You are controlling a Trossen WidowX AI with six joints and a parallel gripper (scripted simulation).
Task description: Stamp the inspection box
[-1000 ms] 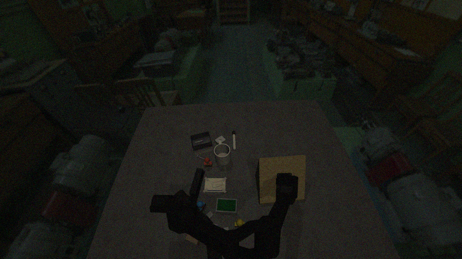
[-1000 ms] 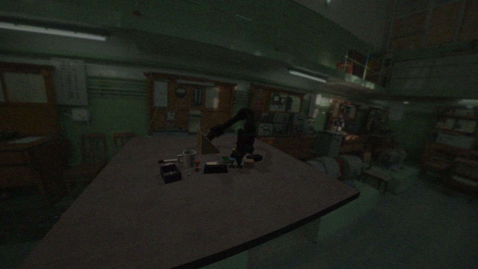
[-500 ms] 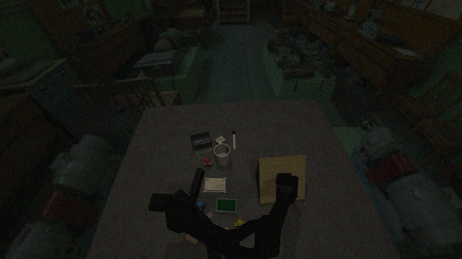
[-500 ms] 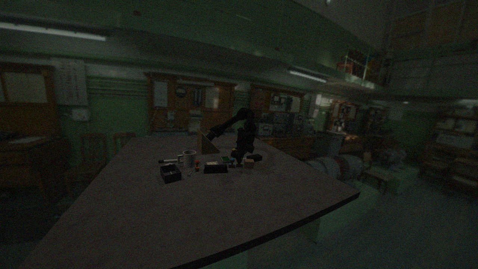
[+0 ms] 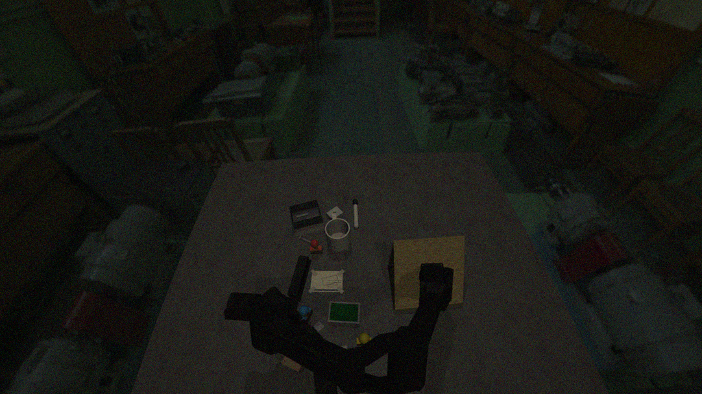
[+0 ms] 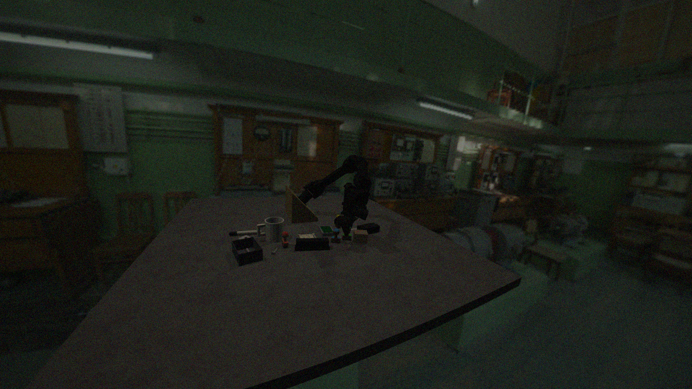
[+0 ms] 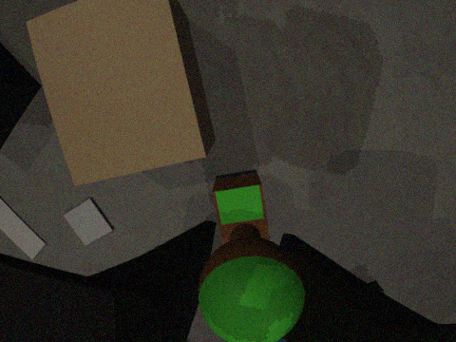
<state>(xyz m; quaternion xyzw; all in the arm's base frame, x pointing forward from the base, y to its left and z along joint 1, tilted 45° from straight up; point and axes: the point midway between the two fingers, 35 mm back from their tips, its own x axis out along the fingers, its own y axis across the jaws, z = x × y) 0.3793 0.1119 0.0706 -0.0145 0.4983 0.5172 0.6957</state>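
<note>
My gripper tip is 4 cm to the left of the blue stamp, 2 cm past it and 2 cm above it. From my gripper tip the other things lie so: ink pad: 13 cm behind, 5 cm to the right, 4 cm below; then tan block: 7 cm to the left, 2 cm below, 1 cm behind; then green stamp: right at my gripper tip.
</note>
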